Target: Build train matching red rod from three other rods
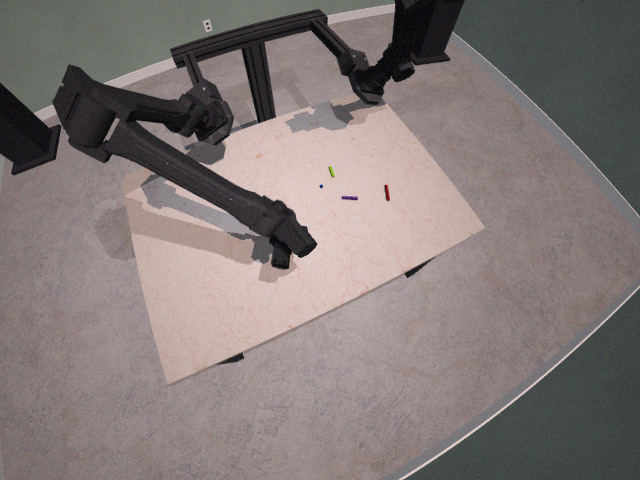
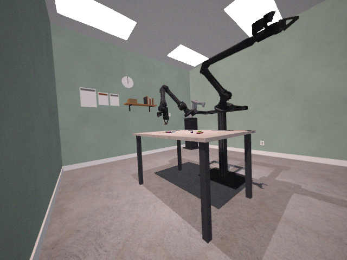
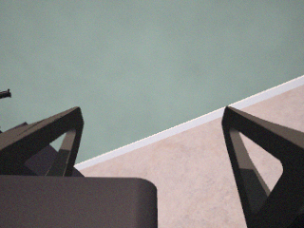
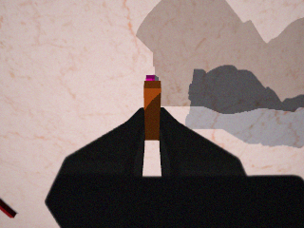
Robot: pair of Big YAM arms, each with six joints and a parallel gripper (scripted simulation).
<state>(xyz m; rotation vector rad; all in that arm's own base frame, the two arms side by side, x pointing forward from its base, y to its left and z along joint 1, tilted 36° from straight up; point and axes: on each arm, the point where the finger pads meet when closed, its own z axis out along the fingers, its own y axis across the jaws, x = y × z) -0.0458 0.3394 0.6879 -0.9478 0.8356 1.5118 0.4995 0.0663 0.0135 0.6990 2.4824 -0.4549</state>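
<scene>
My right gripper is now 2 cm past the magenta rod, 1 cm to the right of it and 11 cm above it. The rest, counted from my right hand: purple rod 16 cm behind, 28 cm to the left, 11 cm below; orange rod 1 cm ahead; lime rod 30 cm behind, 26 cm to the left, 11 cm below.
</scene>
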